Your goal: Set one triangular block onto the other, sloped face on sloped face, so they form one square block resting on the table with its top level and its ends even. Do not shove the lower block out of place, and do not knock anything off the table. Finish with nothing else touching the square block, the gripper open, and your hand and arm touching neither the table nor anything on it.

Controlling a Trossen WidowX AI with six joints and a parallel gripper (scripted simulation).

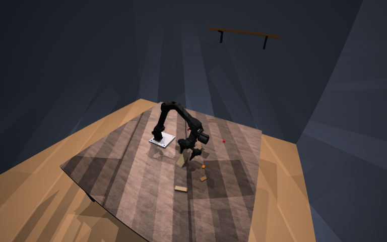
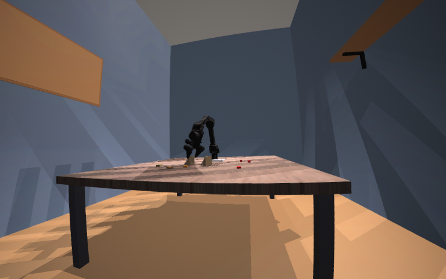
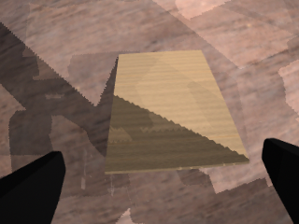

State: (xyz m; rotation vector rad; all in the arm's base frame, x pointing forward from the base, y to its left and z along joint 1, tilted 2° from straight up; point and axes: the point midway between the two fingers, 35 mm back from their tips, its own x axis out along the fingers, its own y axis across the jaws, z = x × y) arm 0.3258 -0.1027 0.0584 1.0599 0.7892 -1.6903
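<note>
Now: gripper tip 10 mm past the tan triangular block, 10 mm to the left of it and 30 mm above it. Round my gripper tip: small orange cube 140 mm ahead, 10 mm to the left, 50 mm below; red bit 210 mm ahead, 370 mm to the left, 50 mm below.
</note>
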